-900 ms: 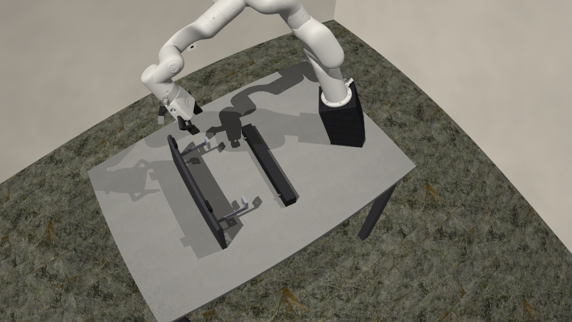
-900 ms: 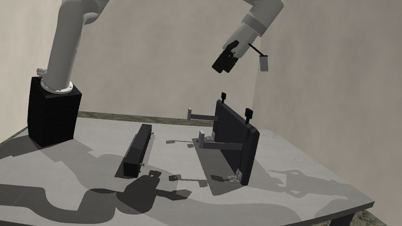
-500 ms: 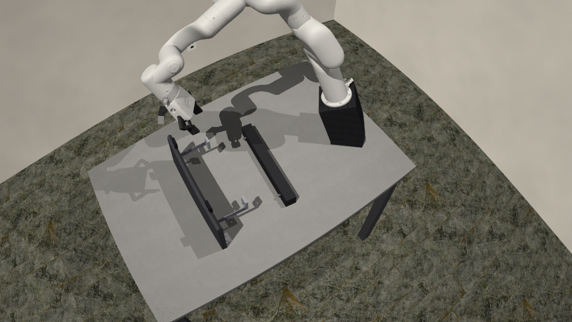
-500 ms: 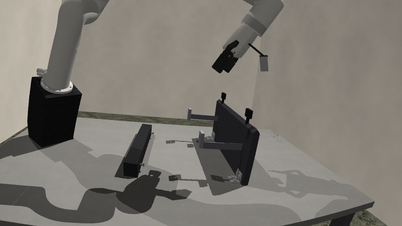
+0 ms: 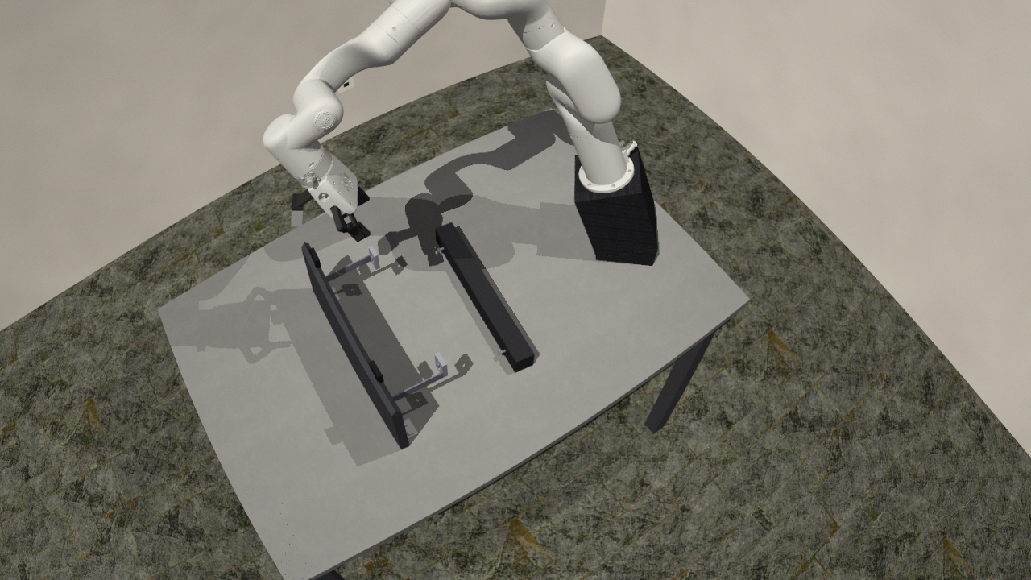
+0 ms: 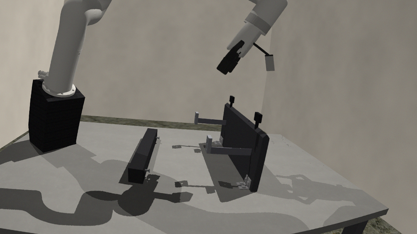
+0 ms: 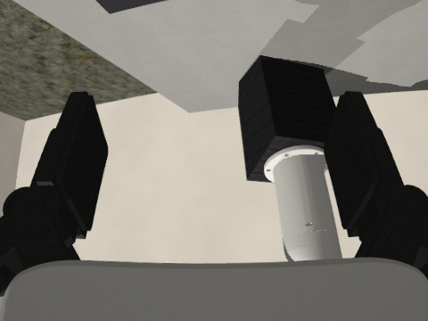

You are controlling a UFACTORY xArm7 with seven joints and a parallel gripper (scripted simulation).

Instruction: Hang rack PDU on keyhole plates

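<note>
My hand is 30 cm above the rack PDU, 18 cm past it and 12 cm to the right of it. From my hand the other things lie so: upright panel (24 cm below, 12 cm ahead, 7 cm to the left).
</note>
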